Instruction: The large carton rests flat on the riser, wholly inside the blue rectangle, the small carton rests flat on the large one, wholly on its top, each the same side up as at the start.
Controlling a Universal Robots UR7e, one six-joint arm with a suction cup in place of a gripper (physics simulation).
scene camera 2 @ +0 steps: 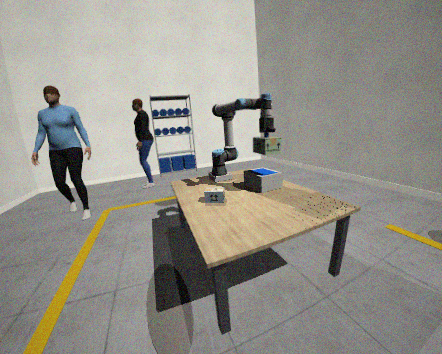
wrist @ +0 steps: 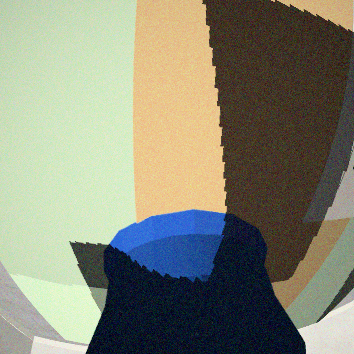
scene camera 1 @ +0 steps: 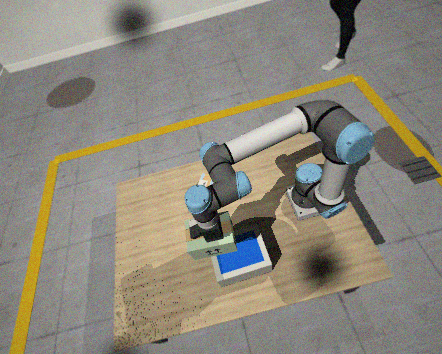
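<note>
The large green carton [scene camera 1: 200,249] [scene camera 2: 267,146] [wrist: 65,125] hangs level in the air, higher than the riser, its arrows pointing up. My suction gripper [scene camera 2: 266,134] [wrist: 175,250] is shut on its top. In scene camera 1 the carton overlaps the riser's left back part. The pale riser [scene camera 1: 245,278] [scene camera 2: 254,184] stands on the table, with the blue rectangle [scene camera 1: 242,257] [scene camera 2: 265,171] on top, partly covered in scene camera 1. The small white carton [scene camera 1: 202,179] [scene camera 2: 214,196] stands on the table with arrows up, apart from the riser; the arm mostly hides it in scene camera 1.
The wooden table [scene camera 1: 150,210] [scene camera 2: 240,230] carries the arm's base [scene camera 1: 306,212] [scene camera 2: 221,177] behind the riser. Two people [scene camera 2: 61,127] [scene camera 2: 143,125] stand on the floor beyond the table. A shelf rack [scene camera 2: 170,97] stands by the wall. Yellow lines [scene camera 1: 200,120] mark the floor.
</note>
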